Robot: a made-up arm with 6 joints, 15 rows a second.
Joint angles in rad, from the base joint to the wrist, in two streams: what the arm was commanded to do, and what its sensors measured. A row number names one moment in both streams.
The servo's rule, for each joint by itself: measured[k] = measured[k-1] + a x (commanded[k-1-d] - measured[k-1]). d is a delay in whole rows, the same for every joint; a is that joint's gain. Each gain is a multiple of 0.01, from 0.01 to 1. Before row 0 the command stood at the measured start. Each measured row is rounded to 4 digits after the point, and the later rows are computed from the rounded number. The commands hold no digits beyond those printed.
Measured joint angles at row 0:
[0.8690 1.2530 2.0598 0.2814 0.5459 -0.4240]
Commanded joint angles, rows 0 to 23:
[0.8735 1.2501 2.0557 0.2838 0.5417 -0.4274]
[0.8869 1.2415 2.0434 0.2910 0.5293 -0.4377]
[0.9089 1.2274 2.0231 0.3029 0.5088 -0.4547]
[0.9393 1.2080 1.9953 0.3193 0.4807 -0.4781]
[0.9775 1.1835 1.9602 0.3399 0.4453 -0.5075]
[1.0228 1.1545 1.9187 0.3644 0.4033 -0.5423]
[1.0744 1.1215 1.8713 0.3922 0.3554 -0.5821]
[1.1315 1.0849 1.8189 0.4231 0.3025 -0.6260]
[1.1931 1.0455 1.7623 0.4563 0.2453 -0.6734]
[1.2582 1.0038 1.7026 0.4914 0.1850 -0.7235]
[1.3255 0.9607 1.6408 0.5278 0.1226 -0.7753]
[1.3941 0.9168 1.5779 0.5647 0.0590 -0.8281]
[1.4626 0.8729 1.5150 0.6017 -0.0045 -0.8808]
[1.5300 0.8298 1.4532 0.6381 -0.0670 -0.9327]
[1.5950 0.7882 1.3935 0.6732 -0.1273 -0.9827]
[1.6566 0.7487 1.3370 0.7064 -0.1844 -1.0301]
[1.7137 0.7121 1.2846 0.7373 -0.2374 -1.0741]
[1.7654 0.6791 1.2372 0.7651 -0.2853 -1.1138]
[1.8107 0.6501 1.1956 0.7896 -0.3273 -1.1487]
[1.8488 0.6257 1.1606 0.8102 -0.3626 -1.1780]
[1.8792 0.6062 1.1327 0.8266 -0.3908 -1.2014]
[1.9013 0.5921 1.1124 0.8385 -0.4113 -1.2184]
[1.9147 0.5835 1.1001 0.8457 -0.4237 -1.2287]
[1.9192 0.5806 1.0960 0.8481 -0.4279 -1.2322]
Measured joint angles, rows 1 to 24:
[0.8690 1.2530 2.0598 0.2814 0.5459 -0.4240]
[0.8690 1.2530 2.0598 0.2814 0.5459 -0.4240]
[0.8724 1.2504 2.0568 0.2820 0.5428 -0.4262]
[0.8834 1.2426 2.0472 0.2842 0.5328 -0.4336]
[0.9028 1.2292 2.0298 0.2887 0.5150 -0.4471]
[0.9305 1.2105 2.0050 0.2960 0.4896 -0.4669]
[0.9662 1.1867 1.9727 0.3065 0.4568 -0.4929]
[1.0092 1.1584 1.9338 0.3204 0.4172 -0.5245]
[1.0588 1.1259 1.8888 0.3376 0.3715 -0.5614]
[1.1141 1.0898 1.8385 0.3581 0.3204 -0.6027]
[1.1741 1.0508 1.7836 0.3817 0.2648 -0.6479]
[1.2380 1.0094 1.7253 0.4080 0.2057 -0.6963]
[1.3045 0.9665 1.6645 0.4368 0.1442 -0.7469]
[1.3726 0.9228 1.6021 0.4675 0.0812 -0.7989]
[1.4410 0.8789 1.5394 0.4997 0.0178 -0.8513]
[1.5086 0.8357 1.4773 0.5329 -0.0450 -0.9034]
[1.5743 0.7939 1.4170 0.5666 -0.1059 -0.9542]
[1.6368 0.7541 1.3594 0.6002 -0.1640 -1.0028]
[1.6952 0.7171 1.3055 0.6331 -0.2183 -1.0484]
[1.7486 0.6837 1.2563 0.6648 -0.2679 -1.0903]
[1.7958 0.6541 1.2126 0.6948 -0.3119 -1.1277]
[1.8361 0.6291 1.1752 0.7225 -0.3494 -1.1599]
[1.8689 0.6089 1.1446 0.7475 -0.3800 -1.1865]
[1.8935 0.5941 1.1214 0.7693 -0.4032 -1.2069]
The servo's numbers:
d 2
a 0.76 0.88 0.72 0.24 0.74 0.64

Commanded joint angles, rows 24 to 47:
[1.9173 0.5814 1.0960 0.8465 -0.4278 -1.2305]
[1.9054 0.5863 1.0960 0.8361 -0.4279 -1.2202]
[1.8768 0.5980 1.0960 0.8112 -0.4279 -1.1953]
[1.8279 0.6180 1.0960 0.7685 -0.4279 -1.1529]
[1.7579 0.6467 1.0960 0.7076 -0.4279 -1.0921]
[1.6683 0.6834 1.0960 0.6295 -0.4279 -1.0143]
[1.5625 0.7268 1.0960 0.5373 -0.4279 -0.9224]
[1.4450 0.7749 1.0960 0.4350 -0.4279 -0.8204]
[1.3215 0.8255 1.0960 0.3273 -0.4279 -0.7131]
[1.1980 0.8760 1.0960 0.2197 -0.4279 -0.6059]
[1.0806 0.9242 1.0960 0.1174 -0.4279 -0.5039]
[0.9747 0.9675 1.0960 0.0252 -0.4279 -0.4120]
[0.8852 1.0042 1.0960 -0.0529 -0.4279 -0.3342]
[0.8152 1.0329 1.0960 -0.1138 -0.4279 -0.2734]
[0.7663 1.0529 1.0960 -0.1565 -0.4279 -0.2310]
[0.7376 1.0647 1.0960 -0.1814 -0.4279 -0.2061]
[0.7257 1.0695 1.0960 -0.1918 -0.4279 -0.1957]
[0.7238 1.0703 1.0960 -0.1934 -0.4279 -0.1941]
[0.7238 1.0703 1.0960 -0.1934 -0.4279 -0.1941]
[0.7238 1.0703 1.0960 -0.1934 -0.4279 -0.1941]
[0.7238 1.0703 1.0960 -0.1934 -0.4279 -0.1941]
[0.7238 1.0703 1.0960 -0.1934 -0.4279 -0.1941]
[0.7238 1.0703 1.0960 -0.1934 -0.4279 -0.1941]
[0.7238 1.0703 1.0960 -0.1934 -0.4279 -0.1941]
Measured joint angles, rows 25 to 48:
[1.9096 0.5848 1.1061 0.7876 -0.4184 -1.2209]
[1.9169 0.5811 1.0988 0.8021 -0.4254 -1.2281]
[1.9172 0.5814 1.0968 0.8128 -0.4272 -1.2296]
[1.9082 0.5857 1.0962 0.8184 -0.4277 -1.2236]
[1.8843 0.5965 1.0961 0.8167 -0.4278 -1.2055]
[1.8414 0.6154 1.0960 0.8051 -0.4279 -1.1718]
[1.7779 0.6429 1.0960 0.7817 -0.4279 -1.1208]
[1.6946 0.6785 1.0960 0.7452 -0.4279 -1.0526]
[1.5942 0.7210 1.0960 0.6953 -0.4279 -0.9693]
[1.4808 0.7684 1.0960 0.6328 -0.4279 -0.8740]
[1.3597 0.8186 1.0960 0.5595 -0.4279 -0.7710]
[1.2368 0.8691 1.0960 0.4779 -0.4279 -0.6653]
[1.1181 0.9176 1.0960 0.3914 -0.4279 -0.5620]
[1.0091 0.9615 1.0960 0.3035 -0.4279 -0.4660]
[0.9149 0.9991 1.0960 0.2180 -0.4279 -0.3816]
[0.8391 1.0288 1.0960 0.1384 -0.4279 -0.3124]
[0.7838 1.0500 1.0960 0.0676 -0.4279 -0.2603]
[0.7487 1.0629 1.0960 0.0078 -0.4279 -0.2256]
[0.7312 1.0687 1.0960 -0.0401 -0.4279 -0.2065]
[0.7256 1.0701 1.0960 -0.0769 -0.4279 -0.1986]
[0.7242 1.0703 1.0960 -0.1049 -0.4279 -0.1957]
[0.7239 1.0703 1.0960 -0.1261 -0.4279 -0.1947]
[0.7238 1.0703 1.0960 -0.1423 -0.4279 -0.1943]
[0.7238 1.0703 1.0960 -0.1546 -0.4279 -0.1942]

